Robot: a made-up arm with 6 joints. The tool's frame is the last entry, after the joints. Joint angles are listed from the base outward.
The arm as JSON. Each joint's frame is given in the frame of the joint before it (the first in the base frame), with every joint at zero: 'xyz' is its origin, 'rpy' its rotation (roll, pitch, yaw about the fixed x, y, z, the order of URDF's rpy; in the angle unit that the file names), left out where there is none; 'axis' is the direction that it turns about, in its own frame. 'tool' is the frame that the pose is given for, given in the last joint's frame.
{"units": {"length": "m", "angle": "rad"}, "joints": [
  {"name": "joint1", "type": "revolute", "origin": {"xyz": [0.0, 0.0, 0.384]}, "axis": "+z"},
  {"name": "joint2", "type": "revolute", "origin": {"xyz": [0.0, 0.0, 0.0], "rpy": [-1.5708, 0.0, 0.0]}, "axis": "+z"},
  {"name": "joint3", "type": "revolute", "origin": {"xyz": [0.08, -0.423, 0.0]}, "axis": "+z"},
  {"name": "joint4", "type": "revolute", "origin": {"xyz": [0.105, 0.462, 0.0], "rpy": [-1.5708, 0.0, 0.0]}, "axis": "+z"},
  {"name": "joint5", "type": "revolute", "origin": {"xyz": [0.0, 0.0, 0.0], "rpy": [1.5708, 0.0, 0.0]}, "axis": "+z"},
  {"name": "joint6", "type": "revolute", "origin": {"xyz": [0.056, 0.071, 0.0], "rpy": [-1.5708, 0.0, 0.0]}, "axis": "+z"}
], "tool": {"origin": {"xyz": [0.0, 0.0, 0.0]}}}
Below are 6 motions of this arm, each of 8 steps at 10 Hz.
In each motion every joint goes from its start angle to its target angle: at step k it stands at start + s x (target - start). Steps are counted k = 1, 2, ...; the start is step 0. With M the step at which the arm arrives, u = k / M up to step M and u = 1 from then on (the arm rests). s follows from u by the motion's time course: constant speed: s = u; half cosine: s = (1 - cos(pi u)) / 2; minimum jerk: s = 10 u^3 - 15 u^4 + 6 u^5.
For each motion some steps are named. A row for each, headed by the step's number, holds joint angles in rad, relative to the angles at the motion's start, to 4 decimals.
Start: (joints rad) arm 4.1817 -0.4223 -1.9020 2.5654 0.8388 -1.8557
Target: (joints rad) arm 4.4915 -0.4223 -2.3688 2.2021 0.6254 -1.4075
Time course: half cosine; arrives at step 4
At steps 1, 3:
1: 0.0454 0.0000 -0.0684 -0.0532 -0.0313 0.0656
3: 0.2644 0.0000 -0.3984 -0.3101 -0.1821 0.3826

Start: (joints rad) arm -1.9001 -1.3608 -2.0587 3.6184 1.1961 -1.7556
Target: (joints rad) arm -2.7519 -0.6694 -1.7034 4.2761 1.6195 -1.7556
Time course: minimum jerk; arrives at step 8
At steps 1, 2, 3, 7, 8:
1: -0.0137 0.0111 0.0057 0.0106 0.0068 0.0000
2: -0.0882 0.0716 0.0368 0.0681 0.0438 0.0000
3: -0.2344 0.1903 0.0978 0.1810 0.1165 0.0000
7: -0.8381 0.6803 0.3496 0.6471 0.4166 0.0000
8: -0.8518 0.6914 0.3553 0.6577 0.4234 0.0000

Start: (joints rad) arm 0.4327 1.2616 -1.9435 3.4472 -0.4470 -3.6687
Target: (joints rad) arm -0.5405 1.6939 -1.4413 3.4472 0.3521 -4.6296
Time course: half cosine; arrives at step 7
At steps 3, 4, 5, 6, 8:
3: -0.3783 0.1681 0.1952 0.0000 0.3106 -0.3735
4: -0.5949 0.2642 0.3070 0.0000 0.4885 -0.5874
5: -0.7900 0.3509 0.4077 0.0000 0.6487 -0.7800
6: -0.9250 0.4109 0.4773 0.0000 0.7595 -0.9133
8: -0.9732 0.4323 0.5022 0.0000 0.7991 -0.9609

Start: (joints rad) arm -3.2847 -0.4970 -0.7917 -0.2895 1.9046 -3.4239
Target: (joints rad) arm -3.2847 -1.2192 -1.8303 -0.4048 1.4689 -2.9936
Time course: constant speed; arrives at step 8
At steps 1, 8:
1: 0.0000 -0.0903 -0.1298 -0.0144 -0.0545 0.0538
8: 0.0000 -0.7222 -1.0386 -0.1153 -0.4357 0.4303

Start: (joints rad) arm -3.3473 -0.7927 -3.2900 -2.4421 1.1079 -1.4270
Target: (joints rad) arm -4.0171 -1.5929 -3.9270 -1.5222 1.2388 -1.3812
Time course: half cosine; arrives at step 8
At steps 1, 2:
1: -0.0255 -0.0305 -0.0242 0.0350 0.0050 0.0017
2: -0.0981 -0.1172 -0.0933 0.1347 0.0192 0.0067

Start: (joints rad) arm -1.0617 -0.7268 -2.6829 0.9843 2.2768 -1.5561
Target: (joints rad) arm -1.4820 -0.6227 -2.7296 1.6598 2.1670 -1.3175
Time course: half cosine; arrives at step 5
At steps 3, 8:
3: -0.2751 0.0681 -0.0306 0.4421 -0.0719 0.1562
8: -0.4203 0.1041 -0.0467 0.6755 -0.1098 0.2386

